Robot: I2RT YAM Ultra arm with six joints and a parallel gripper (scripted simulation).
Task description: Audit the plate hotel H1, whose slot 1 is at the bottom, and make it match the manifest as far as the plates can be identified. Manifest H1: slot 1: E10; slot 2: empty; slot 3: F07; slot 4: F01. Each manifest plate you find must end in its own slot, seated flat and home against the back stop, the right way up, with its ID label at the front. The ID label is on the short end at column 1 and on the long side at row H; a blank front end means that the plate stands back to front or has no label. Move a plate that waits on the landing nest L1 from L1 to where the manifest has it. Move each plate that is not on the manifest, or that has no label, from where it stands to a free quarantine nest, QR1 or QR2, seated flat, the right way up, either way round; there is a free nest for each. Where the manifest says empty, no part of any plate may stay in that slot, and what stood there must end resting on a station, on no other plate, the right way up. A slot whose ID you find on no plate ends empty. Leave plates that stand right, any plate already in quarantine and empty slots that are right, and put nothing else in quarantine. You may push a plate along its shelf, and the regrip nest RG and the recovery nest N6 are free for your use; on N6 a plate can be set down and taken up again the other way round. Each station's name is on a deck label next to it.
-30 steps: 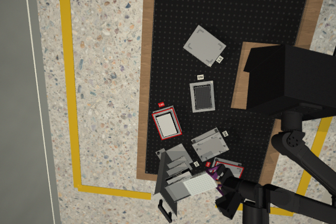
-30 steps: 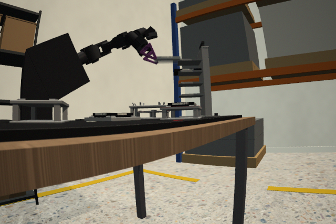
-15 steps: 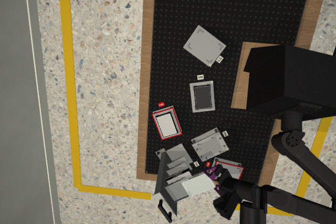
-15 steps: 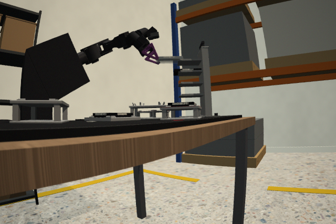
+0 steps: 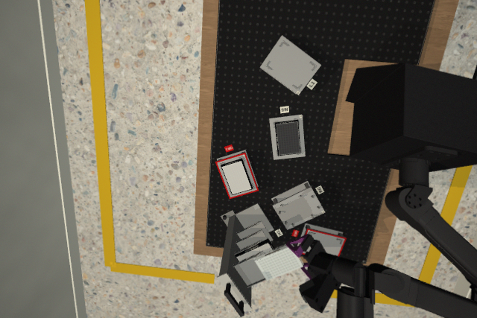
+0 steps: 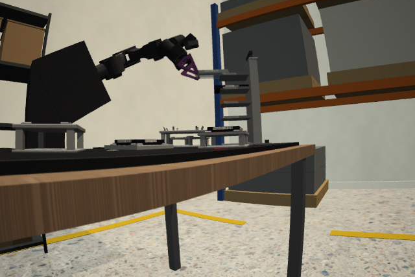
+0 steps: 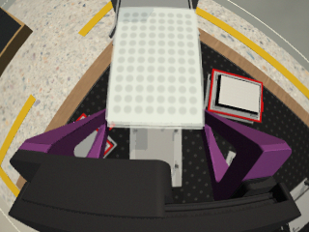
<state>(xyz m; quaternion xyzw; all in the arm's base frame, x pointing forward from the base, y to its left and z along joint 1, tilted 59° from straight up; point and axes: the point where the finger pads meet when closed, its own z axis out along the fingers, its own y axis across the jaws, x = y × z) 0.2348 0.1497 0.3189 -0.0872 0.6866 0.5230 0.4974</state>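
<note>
The white well plate lies 4 cm to the left of my hand and 4 cm ahead of it. From my hand the other things lie so: regrip nest RG: 22 cm below, 4 cm behind, 3 cm to the right; then H1 deck label: 27 cm below, 13 cm to the left; then plate hotel H1: 16 cm ahead, 14 cm to the left, 12 cm below.
</note>
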